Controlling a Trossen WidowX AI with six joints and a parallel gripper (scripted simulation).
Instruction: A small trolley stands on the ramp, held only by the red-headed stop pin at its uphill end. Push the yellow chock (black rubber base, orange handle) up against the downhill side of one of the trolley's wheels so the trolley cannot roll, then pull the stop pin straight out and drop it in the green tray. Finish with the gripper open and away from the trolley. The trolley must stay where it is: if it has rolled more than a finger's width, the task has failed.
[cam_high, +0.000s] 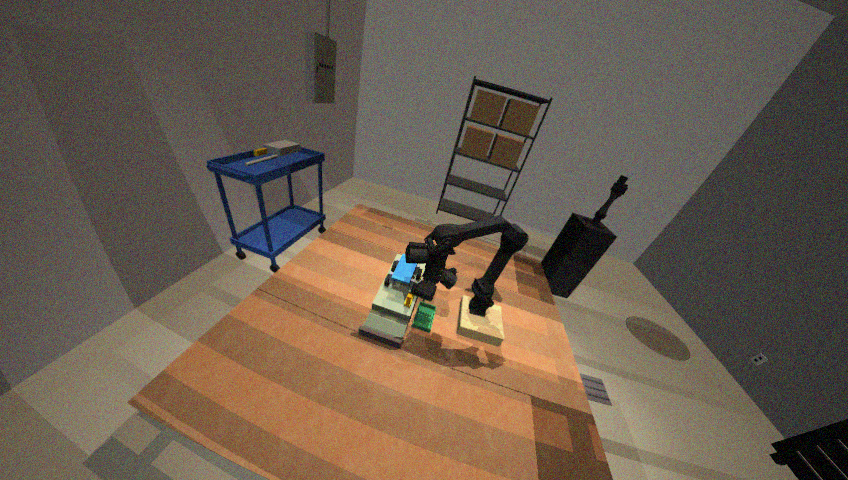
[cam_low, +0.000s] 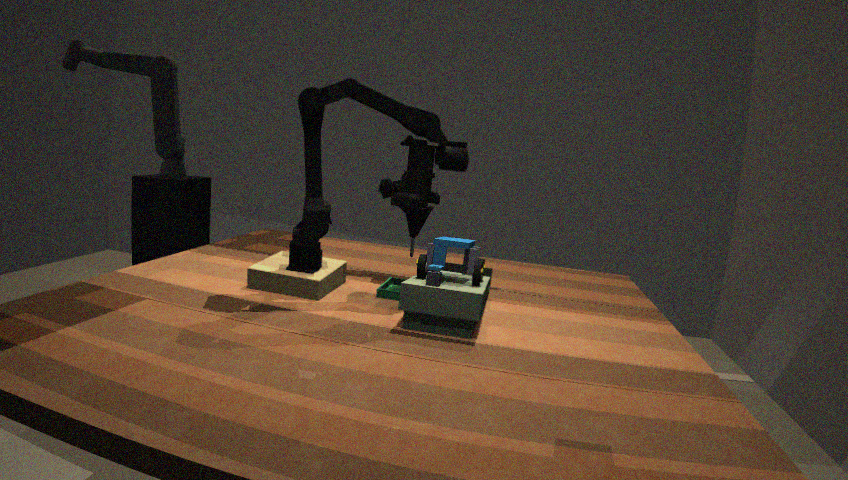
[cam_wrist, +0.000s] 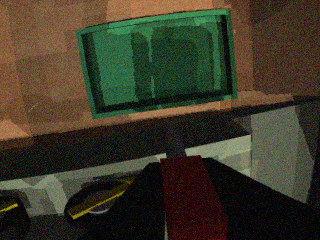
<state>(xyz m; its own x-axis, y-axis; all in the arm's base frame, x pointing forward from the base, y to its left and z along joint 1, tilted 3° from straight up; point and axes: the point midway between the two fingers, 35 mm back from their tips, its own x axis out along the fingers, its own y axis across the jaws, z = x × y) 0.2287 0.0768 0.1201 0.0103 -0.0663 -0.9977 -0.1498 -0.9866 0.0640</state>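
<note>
My gripper tip is 20 mm past the green tray and 140 mm above it. The rest, counted from my gripper tip: red-headed stop pin right at my gripper tip; blue trolley 100 mm ahead, 90 mm to the right, 30 mm below; yellow chock 50 mm ahead, 10 mm to the right, 50 mm below.
</note>
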